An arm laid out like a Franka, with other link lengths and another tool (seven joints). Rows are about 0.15 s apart.
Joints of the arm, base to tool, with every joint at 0 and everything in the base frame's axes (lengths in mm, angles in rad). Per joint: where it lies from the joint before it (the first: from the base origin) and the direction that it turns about. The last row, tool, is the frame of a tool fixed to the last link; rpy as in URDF.
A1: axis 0 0 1 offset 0 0 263.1
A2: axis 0 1 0 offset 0 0 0
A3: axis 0 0 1 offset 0 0 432.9
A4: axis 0 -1 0 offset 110.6 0 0
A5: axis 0 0 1 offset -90.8 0 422.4
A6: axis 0 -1 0 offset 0 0 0
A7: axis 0 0 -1 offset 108.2 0 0
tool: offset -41 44 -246.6 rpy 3.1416 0.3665 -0.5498
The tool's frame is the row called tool.
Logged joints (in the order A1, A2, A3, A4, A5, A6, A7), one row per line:
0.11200, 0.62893, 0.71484, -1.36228, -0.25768, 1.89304, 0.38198
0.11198, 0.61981, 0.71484, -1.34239, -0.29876, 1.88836, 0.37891
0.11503, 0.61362, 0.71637, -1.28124, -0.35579, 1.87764, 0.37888
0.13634, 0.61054, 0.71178, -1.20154, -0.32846, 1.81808, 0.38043
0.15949, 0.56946, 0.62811, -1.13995, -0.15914, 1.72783, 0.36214
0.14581, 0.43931, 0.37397, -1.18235, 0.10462, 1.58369, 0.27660
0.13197, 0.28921, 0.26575, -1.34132, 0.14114, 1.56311, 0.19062
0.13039, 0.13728, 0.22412, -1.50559, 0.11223, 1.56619, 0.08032
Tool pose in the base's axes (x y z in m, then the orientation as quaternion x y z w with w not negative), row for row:
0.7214, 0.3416, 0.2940, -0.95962, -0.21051, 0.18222, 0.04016
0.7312, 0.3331, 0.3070, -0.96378, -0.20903, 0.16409, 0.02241
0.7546, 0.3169, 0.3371, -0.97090, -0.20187, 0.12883, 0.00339
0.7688, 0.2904, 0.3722, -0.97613, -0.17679, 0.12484, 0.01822
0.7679, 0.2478, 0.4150, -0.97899, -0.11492, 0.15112, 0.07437
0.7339, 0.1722, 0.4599, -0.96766, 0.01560, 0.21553, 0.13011
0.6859, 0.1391, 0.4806, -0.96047, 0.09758, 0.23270, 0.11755
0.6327, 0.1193, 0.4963, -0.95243, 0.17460, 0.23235, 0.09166
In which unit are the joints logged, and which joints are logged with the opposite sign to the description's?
The joints are logged in radians. Opposite sign: A1, A7.
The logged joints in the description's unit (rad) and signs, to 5 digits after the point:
-0.11200, 0.62893, 0.71484, -1.36228, -0.25768, 1.89304, -0.38198
-0.11198, 0.61981, 0.71484, -1.34239, -0.29876, 1.88836, -0.37891
-0.11503, 0.61362, 0.71637, -1.28124, -0.35579, 1.87764, -0.37888
-0.13634, 0.61054, 0.71178, -1.20154, -0.32846, 1.81808, -0.38043
-0.15949, 0.56946, 0.62811, -1.13995, -0.15914, 1.72783, -0.36214
-0.14581, 0.43931, 0.37397, -1.18235, 0.10462, 1.58369, -0.27660
-0.13197, 0.28921, 0.26575, -1.34132, 0.14114, 1.56311, -0.19062
-0.13039, 0.13728, 0.22412, -1.50559, 0.11223, 1.56619, -0.08032

